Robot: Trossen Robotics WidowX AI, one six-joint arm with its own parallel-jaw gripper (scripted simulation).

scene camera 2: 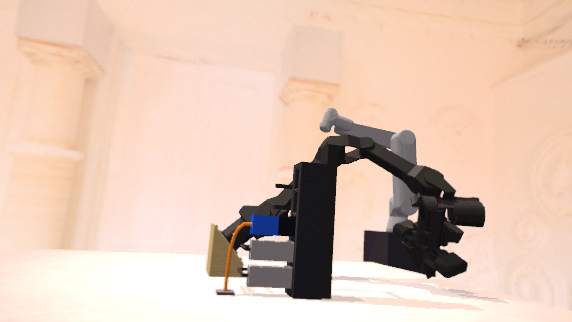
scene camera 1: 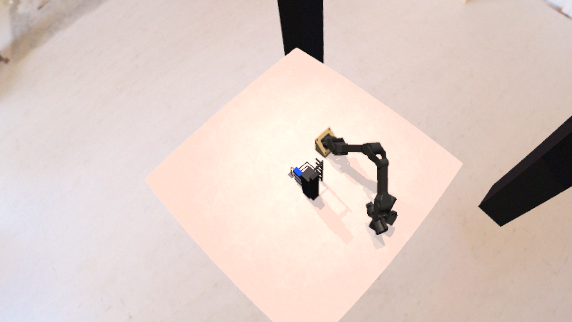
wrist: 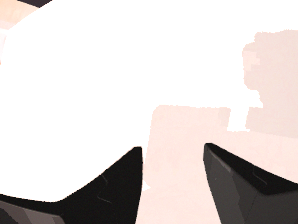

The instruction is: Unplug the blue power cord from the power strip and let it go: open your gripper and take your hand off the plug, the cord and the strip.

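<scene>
A blue plug is visible in the pictures, as is my gripper. The wrist view shows the gripper too.
</scene>
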